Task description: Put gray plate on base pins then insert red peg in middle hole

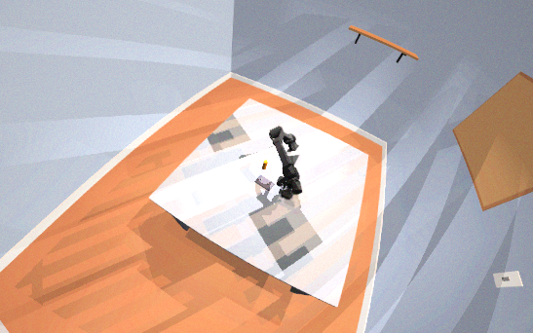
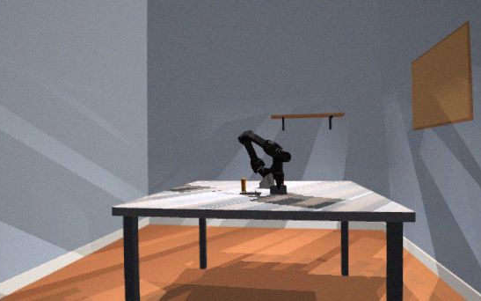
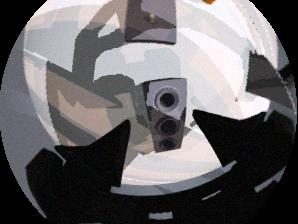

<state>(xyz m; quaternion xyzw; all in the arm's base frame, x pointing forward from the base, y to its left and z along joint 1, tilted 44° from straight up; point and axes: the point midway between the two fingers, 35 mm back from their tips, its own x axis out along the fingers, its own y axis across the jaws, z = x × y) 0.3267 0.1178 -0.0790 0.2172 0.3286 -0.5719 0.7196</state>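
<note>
The gray plate is 10 mm above my gripper tip. Round my gripper tip: red peg 110 mm behind, 10 mm to the left, 10 mm above; then base 160 mm to the right, 20 mm below, 20 mm ahead; then orange peg 230 mm to the right, 70 mm behind, 10 mm above.
</note>
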